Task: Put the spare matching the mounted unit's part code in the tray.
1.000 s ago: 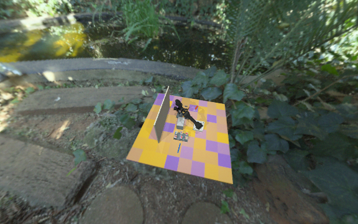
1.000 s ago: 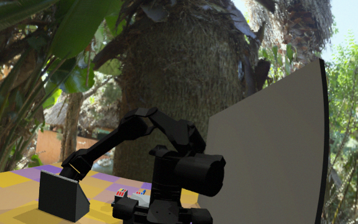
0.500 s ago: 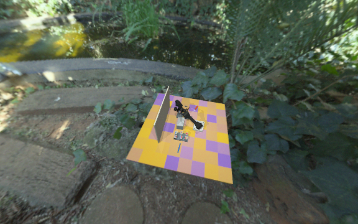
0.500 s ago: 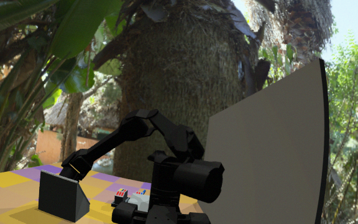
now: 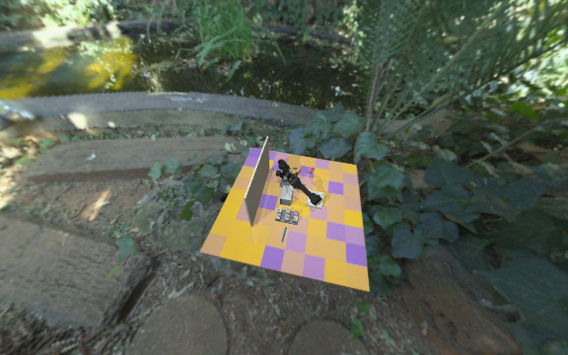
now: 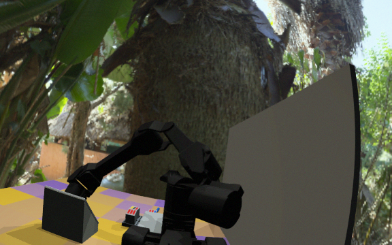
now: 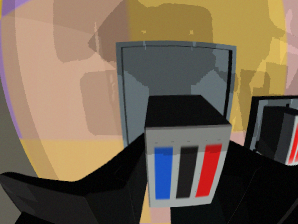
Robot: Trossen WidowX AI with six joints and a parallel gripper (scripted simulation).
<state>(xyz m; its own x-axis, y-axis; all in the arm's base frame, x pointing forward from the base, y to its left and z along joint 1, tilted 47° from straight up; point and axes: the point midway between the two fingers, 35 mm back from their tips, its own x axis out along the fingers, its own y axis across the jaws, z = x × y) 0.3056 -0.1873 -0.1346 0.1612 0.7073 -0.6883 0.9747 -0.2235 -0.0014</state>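
Right now my gripper tip is 10 mm past the flat grey tray and 40 mm above it. Also, from my gripper tip: grey mounted unit (30 mm behind, 210 mm to the left); then tall grey wall panel (220 mm ahead, 180 mm to the left, 180 mm above); then blue marker pen (40 mm behind, 570 mm to the left, 40 mm below).
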